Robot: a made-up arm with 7 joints. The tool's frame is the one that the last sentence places.
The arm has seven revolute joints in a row. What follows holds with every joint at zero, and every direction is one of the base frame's.
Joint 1 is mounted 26.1 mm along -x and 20.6 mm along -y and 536.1 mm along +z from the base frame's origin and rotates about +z.
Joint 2 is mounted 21.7 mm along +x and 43.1 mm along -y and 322.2 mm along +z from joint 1 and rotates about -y.
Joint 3 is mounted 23.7 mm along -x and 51.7 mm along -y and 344.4 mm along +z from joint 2 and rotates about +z.
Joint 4 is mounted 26.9 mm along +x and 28.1 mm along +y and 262.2 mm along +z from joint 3 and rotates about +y.
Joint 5 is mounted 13.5 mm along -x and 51.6 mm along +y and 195.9 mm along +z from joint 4 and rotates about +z.
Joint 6 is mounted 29.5 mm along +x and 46.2 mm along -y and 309.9 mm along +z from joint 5 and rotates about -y.
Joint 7 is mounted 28.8 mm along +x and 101.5 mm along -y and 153 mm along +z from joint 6 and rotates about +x.
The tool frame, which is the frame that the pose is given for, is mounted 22.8 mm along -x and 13.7 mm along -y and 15.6 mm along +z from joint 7; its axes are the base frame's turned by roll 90, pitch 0 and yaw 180 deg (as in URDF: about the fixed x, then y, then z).
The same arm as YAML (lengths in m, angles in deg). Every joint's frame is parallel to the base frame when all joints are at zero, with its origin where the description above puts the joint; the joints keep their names.
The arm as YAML. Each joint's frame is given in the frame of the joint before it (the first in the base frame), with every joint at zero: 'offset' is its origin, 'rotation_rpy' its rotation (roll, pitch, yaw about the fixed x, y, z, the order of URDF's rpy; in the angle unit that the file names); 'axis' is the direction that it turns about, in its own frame. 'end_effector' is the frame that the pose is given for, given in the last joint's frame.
length_unit: m
angle_unit: deg
chain:
  - id: joint 1
    offset: [-0.0261, -0.0206, 0.5361]
    rotation_rpy: [0.0, 0.0, 0.0]
    axis: [0.0, 0.0, 1.0]
  - id: joint 2
    offset: [0.0217, -0.0431, 0.3222]
    rotation_rpy: [0.0, 0.0, 0.0]
    axis: [0.0, -1.0, 0.0]
  - id: joint 3
    offset: [-0.0237, -0.0517, 0.3444]
    rotation_rpy: [0.0, 0.0, 0.0]
    axis: [0.0, 0.0, 1.0]
  - id: joint 4
    offset: [0.0269, 0.0281, 0.2622]
    rotation_rpy: [0.0, 0.0, 0.0]
    axis: [0.0, 1.0, 0.0]
  - id: joint 5
    offset: [-0.0135, 0.0516, 0.1959]
    rotation_rpy: [0.0, 0.0, 0.0]
    axis: [0.0, 0.0, 1.0]
  - id: joint 6
    offset: [0.0295, -0.0462, 0.3099]
    rotation_rpy: [0.0, 0.0, 0.0]
    axis: [0.0, -1.0, 0.0]
  - id: joint 7
    offset: [0.0288, -0.1015, 0.153]
    rotation_rpy: [0.0, 0.0, 0.0]
    axis: [1.0, 0.0, 0.0]
end_effector:
  offset: [-0.0228, -0.0137, 0.0156]
  rotation_rpy: [90.0, 0.0, 180.0]

